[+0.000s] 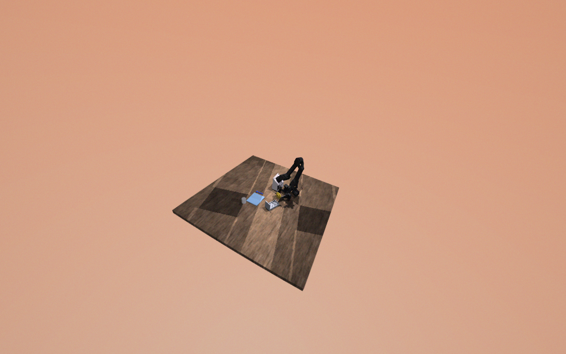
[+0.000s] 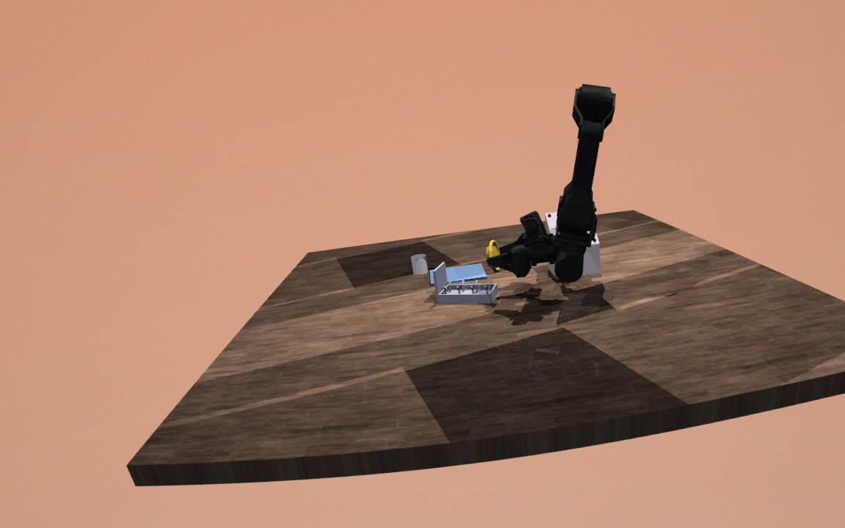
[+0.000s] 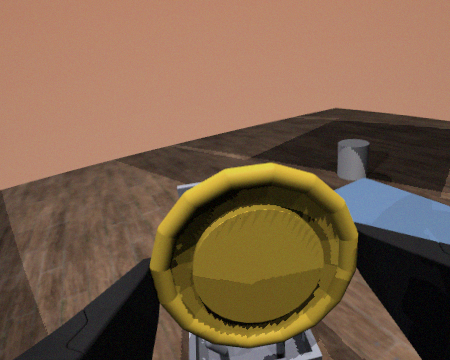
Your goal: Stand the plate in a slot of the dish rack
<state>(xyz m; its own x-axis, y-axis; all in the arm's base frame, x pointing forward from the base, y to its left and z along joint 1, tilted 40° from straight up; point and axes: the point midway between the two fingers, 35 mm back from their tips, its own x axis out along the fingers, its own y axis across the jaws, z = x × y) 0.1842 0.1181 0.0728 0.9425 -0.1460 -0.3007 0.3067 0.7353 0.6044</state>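
The grey dish rack lies 6 cm ahead of my gripper tip, 2 cm to the right of it and 8 cm below it. From my gripper tip the other things lie so: blue spoon: 2 cm behind, 24 cm to the right, 10 cm below; light blue mat: 9 cm ahead, 21 cm to the right, 10 cm below; yellow plate: 1 cm behind.
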